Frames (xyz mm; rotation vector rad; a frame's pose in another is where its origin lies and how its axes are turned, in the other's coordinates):
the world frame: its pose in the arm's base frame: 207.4 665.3 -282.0 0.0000 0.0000 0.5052
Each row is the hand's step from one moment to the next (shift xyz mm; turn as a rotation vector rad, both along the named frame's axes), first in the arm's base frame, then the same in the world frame.
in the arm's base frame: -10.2 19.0 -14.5 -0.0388 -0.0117 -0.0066
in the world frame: 0.3 21.6 -14.5 -0.0396 0.0085 -0.0066
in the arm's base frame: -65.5 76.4 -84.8 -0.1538 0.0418 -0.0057
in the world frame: -20.3 98.6 -84.8 -0.1144 0.1110 -0.0057
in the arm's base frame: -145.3 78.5 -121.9 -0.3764 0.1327 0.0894
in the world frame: -89.2 139.0 -121.9 -0.2652 0.2983 0.0894
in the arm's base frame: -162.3 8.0 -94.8 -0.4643 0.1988 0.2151
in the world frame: -138.2 85.6 -94.8 -0.3101 0.3987 0.2151
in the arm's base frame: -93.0 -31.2 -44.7 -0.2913 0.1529 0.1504
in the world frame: -96.5 17.7 -44.7 -0.1809 0.2748 0.1504
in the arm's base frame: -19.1 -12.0 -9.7 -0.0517 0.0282 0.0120
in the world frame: -22.5 -1.3 -9.7 -0.0316 0.0497 0.0120
